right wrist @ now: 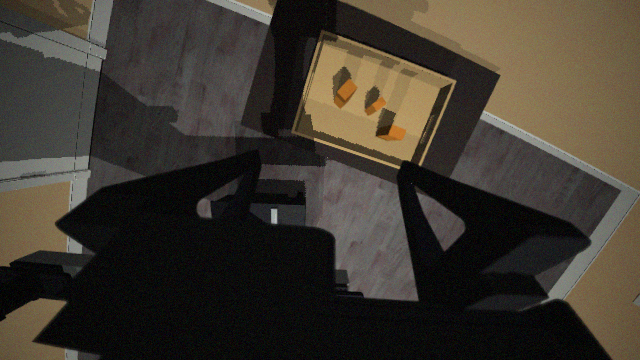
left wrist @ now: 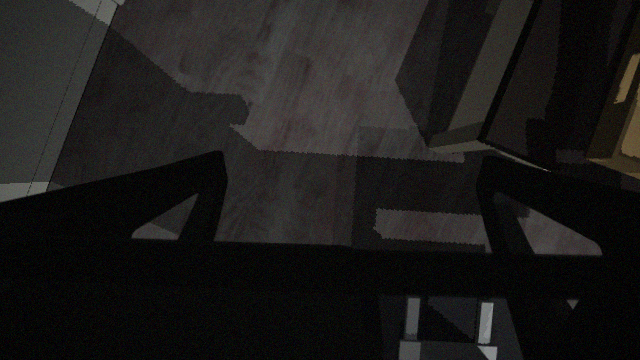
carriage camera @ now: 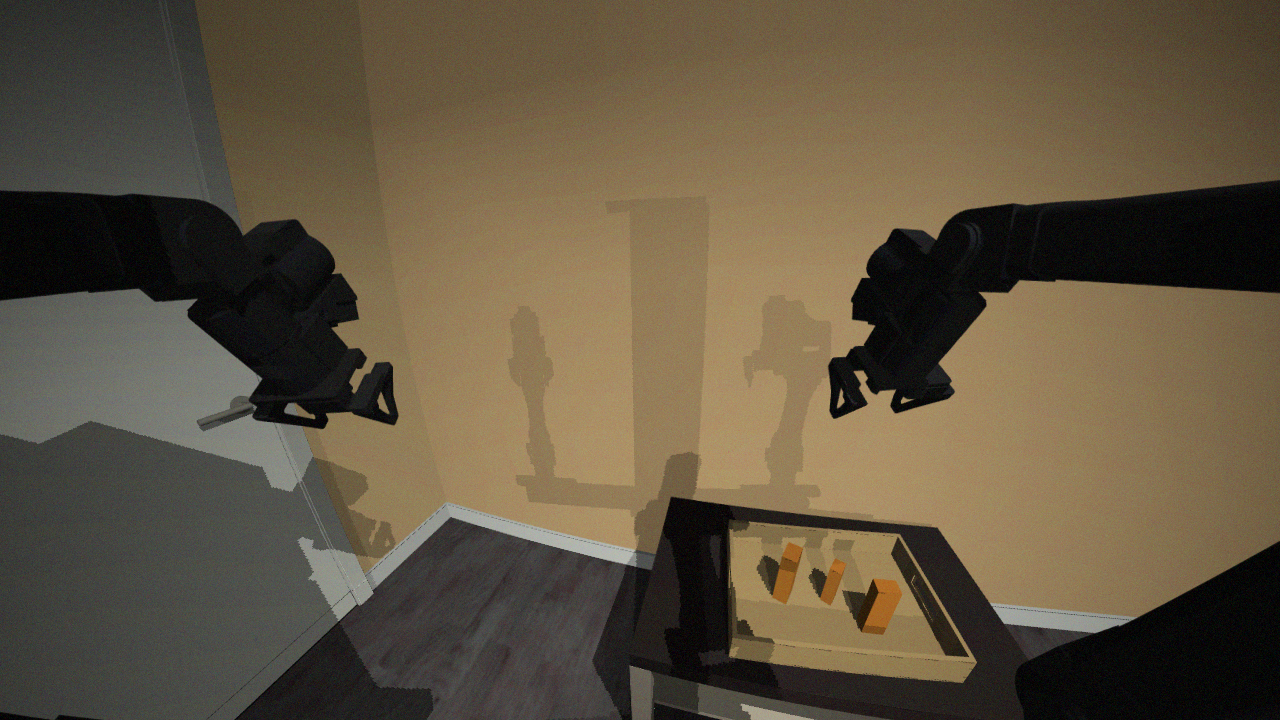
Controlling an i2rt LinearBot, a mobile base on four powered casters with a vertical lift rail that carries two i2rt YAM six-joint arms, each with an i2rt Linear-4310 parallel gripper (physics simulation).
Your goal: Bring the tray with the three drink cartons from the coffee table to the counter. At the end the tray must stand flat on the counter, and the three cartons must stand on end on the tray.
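Seen in the pictures: left gripper, fingertip midpoint: (left wrist: 350,168) (carriage camera: 360,422); right gripper, fingertip midpoint: (right wrist: 329,163) (carriage camera: 863,412); left arm's base, link origin: (right wrist: 37,282).
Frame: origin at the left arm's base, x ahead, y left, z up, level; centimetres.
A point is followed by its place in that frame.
The light wooden tray (carriage camera: 854,656) @(z -36.6, x 30.1, y -79.2 cm) (right wrist: 358,154) @(z -35.3, x 30.2, y -79.9 cm) lies flat on the dark coffee table (carriage camera: 675,573) @(z -42.8, x 60.2, y -46.6 cm) (right wrist: 467,110) @(z -42.8, x 49.3, y -124.2 cm), toward its right side in the carriage view. Three orange cartons stand on end inside it: a left one (carriage camera: 787,574) @(z -32.1, x 48.1, y -71.7 cm) (right wrist: 346,91) @(z -27.2, x 49.7, y -73.1 cm), a middle one (carriage camera: 833,581) @(z -34.1, x 45.8, y -83.2 cm) (right wrist: 375,106) @(z -30.8, x 46.4, y -83.4 cm) and a right one (carriage camera: 880,607) @(z -32.8, x 36.8, y -89.2 cm) (right wrist: 392,133) @(z -27.9, x 37.8, y -88.9 cm). My left gripper (carriage camera: 356,419) @(z 21.6, x 32.2, y 0.1 cm) (left wrist: 350,168) @(z 21.6, x 32.2, y 0.1 cm) is open and empty, in the air left of the table. My right gripper (carriage camera: 877,411) @(z 19.9, x 32.6, y -66.6 cm) (right wrist: 329,163) @(z 19.9, x 32.6, y -66.6 cm) is open and empty, high above the tray. The tray's edge shows in the left wrist view. The counter does not show.
A tan wall (carriage camera: 537,179) @(z 64.7, x 111.6, y -8.9 cm) stands behind the table. A grey door (carriage camera: 107,376) @(z 20.9, x 57.0, y 85.3 cm) with a lever handle (carriage camera: 223,413) @(z 5.1, x 70.1, y 75.6 cm) is at the left. Dark wooden floor (carriage camera: 501,617) @(z -87.8, x 79.3, y 15.4 cm) (left wrist: 310,100) @(z -87.8, x 53.9, y 8.1 cm) lies between door and table. A black robot part (carriage camera: 1172,644) @(z 20.7, x 0.8, y -63.6 cm) fills the lower right corner.
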